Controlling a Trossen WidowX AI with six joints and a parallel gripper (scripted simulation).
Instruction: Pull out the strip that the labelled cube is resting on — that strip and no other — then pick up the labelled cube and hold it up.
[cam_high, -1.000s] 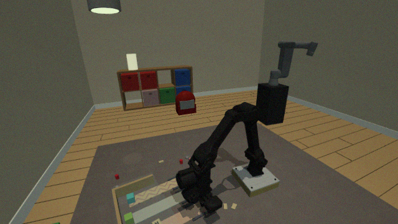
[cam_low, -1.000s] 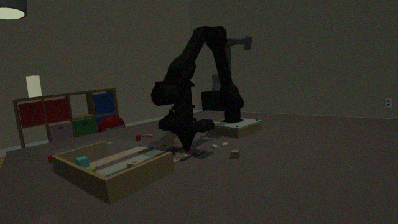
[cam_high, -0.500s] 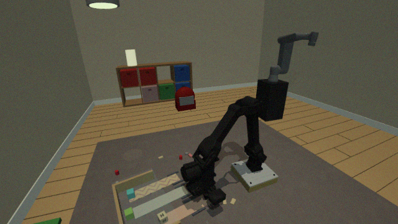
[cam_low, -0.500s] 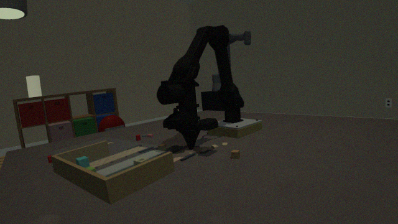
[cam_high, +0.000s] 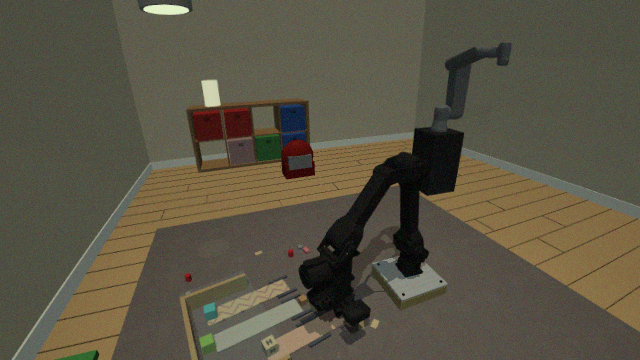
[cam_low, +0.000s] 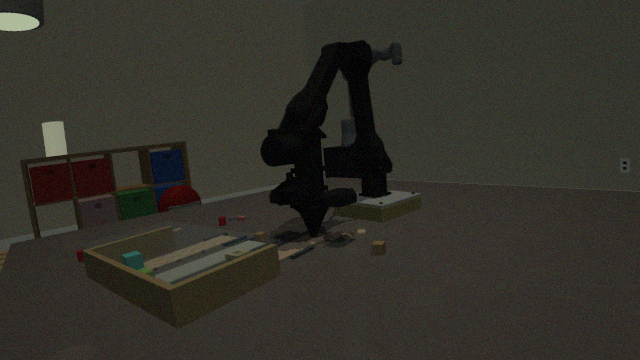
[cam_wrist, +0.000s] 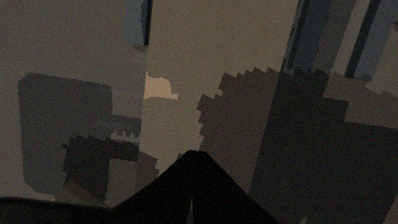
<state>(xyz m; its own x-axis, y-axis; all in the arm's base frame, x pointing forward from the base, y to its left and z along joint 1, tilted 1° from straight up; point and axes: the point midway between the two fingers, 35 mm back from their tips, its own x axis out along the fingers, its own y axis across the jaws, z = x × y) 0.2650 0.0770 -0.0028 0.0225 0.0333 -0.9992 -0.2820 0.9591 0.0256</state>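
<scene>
The tan strip is 9 cm ahead of my gripper tip and 3 cm to the left of it. From my gripper tip the other things lie so: labelled cube: 19 cm ahead, 5 cm to the left, 2 cm above.
</scene>
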